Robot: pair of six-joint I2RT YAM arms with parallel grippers.
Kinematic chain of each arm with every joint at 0, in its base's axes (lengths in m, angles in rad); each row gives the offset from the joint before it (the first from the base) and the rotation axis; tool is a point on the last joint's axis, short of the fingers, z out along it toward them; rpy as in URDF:
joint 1: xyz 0 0 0.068 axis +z
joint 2: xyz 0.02 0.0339 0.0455 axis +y
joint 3: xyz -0.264 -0.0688 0 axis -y
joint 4: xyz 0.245 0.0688 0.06 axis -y
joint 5: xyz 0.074 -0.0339 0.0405 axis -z
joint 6: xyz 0.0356 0 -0.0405 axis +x
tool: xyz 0 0 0 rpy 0 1.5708 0
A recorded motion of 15 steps. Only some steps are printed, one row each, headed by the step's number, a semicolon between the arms.
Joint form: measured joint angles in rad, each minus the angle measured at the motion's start. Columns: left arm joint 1, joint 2, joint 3, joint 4, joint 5, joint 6; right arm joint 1, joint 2, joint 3, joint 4, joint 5, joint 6.
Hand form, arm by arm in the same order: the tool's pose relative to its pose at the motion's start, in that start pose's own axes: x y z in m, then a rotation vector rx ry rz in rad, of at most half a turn. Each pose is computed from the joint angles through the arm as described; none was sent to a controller.
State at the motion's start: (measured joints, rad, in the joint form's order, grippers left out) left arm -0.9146 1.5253 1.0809 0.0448 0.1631 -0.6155; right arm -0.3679 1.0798 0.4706 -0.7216 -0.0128 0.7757
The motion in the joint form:
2: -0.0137 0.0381 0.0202 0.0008 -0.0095 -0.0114; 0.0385 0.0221 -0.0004 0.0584 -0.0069 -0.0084
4: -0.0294 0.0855 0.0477 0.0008 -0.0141 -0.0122; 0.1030 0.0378 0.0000 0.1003 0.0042 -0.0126
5: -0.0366 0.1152 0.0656 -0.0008 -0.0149 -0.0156; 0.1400 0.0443 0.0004 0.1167 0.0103 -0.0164
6: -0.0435 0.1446 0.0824 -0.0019 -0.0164 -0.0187; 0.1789 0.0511 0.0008 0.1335 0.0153 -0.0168
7: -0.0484 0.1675 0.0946 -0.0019 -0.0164 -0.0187; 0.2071 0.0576 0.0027 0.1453 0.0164 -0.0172
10: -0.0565 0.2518 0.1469 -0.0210 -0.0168 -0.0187; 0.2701 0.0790 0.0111 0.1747 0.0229 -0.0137
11: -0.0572 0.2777 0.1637 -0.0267 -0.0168 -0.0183; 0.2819 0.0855 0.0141 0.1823 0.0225 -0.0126
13: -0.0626 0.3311 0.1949 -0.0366 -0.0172 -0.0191; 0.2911 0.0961 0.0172 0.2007 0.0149 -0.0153
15: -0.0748 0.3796 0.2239 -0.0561 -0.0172 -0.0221; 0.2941 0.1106 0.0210 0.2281 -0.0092 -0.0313
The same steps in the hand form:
2: 0.0035 -0.0012 0.0106 -0.0078 0.0162 -0.0087; 0.0002 0.0090 0.0032 -0.0366 -0.0136 -0.0462
4: 0.0078 -0.0028 0.0236 -0.0120 0.0387 -0.0062; 0.0048 0.0193 0.0052 -0.0595 -0.0278 -0.1125
5: 0.0102 -0.0031 0.0316 -0.0154 0.0531 -0.0085; 0.0084 0.0245 0.0059 -0.0699 -0.0322 -0.1517
6: 0.0129 -0.0030 0.0395 -0.0199 0.0672 -0.0106; 0.0125 0.0300 0.0066 -0.0818 -0.0352 -0.1891
7: 0.0154 -0.0027 0.0458 -0.0228 0.0786 -0.0100; 0.0155 0.0342 0.0069 -0.0921 -0.0351 -0.2164
10: 0.0226 0.0017 0.0679 -0.0476 0.1238 -0.0131; 0.0219 0.0446 0.0078 -0.1134 -0.0375 -0.2725
11: 0.0245 0.0037 0.0746 -0.0558 0.1360 -0.0143; 0.0230 0.0470 0.0080 -0.1193 -0.0372 -0.2825
13: 0.0307 0.0073 0.0885 -0.0715 0.1645 -0.0167; 0.0234 0.0504 0.0088 -0.1345 -0.0362 -0.2941
15: 0.0395 0.0090 0.1010 -0.0867 0.2024 -0.0187; 0.0228 0.0545 0.0099 -0.1630 -0.0281 -0.3140

